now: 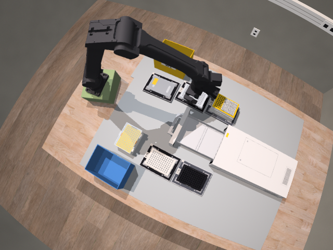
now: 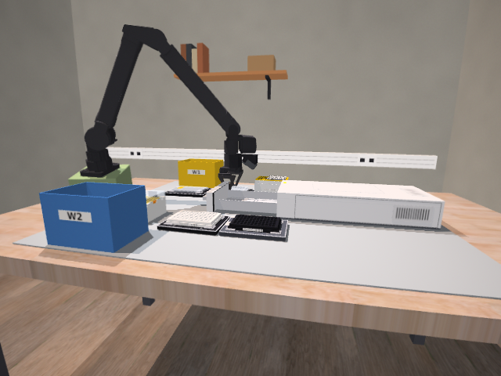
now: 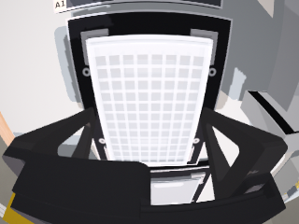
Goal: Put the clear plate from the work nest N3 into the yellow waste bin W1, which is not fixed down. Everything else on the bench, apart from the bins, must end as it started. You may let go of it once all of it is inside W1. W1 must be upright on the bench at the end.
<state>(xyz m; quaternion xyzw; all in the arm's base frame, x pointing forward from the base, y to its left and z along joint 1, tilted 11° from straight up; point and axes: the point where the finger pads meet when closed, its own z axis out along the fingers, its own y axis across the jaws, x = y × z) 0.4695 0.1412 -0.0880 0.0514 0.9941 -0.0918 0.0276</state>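
The clear plate lies right at my hand. From my hand the other things lie so: yellow tip box (160 mm ahead, 10 mm to the right, 30 mm above); black work nest N3 (20 mm below); label n1 (100 mm ahead, 10 mm below).
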